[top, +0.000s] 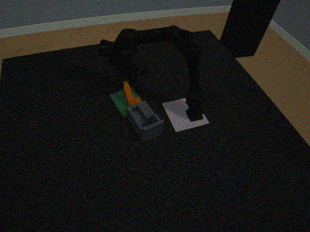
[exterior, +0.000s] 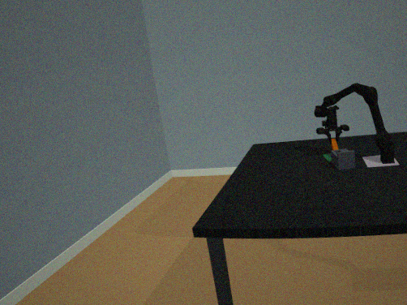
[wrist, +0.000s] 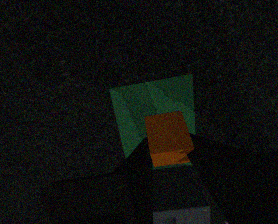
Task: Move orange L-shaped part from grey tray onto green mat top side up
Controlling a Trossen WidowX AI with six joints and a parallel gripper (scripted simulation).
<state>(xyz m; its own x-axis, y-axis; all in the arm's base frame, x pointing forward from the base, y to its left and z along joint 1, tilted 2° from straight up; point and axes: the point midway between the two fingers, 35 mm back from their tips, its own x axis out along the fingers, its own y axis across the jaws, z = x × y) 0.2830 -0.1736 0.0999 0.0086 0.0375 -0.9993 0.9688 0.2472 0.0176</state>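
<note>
The orange L-shaped part is 3 cm to the left of my gripper tip, 3 cm below it and 2 cm behind it. From my gripper tip the other things lie so: green mat (9 cm below, 2 cm to the left).
</note>
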